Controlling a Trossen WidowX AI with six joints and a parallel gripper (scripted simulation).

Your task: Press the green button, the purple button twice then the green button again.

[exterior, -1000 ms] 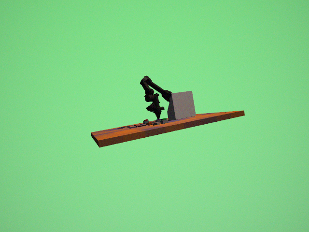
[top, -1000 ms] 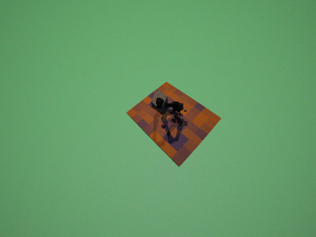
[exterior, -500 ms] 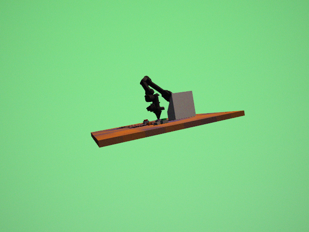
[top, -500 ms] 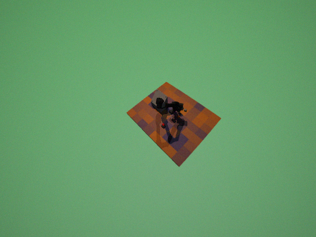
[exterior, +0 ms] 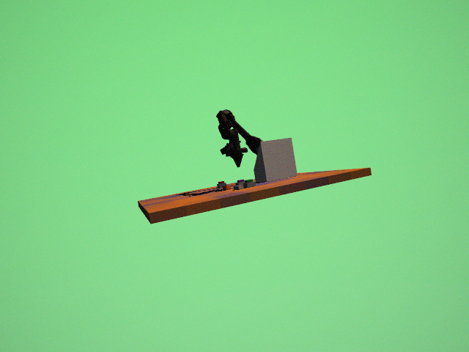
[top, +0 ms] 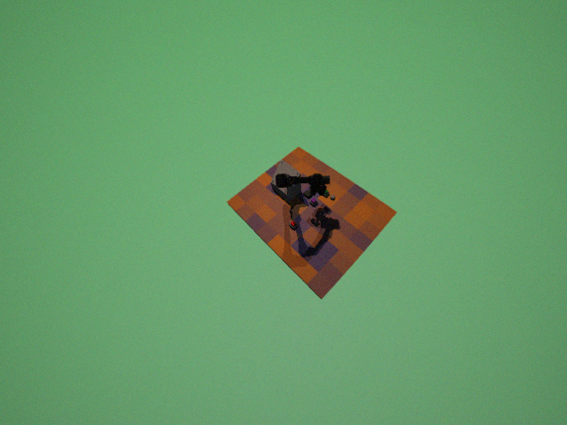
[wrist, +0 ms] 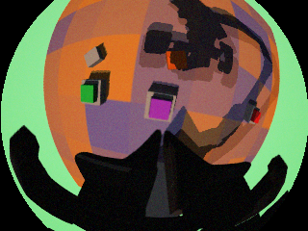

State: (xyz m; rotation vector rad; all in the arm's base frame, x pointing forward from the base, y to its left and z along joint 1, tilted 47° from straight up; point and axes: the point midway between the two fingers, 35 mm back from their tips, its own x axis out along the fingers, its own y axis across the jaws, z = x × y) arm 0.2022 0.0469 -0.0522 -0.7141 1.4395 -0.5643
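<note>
The green button is 13 cm to the left of my gripper tip and 8 cm below it. The rest, counted from my gripper tip: purple button: 8 cm below; then orange block: 10 cm below, 9 cm ahead, 1 cm to the right; then small grey block: 15 cm to the left, 10 cm below, 7 cm ahead.
</note>
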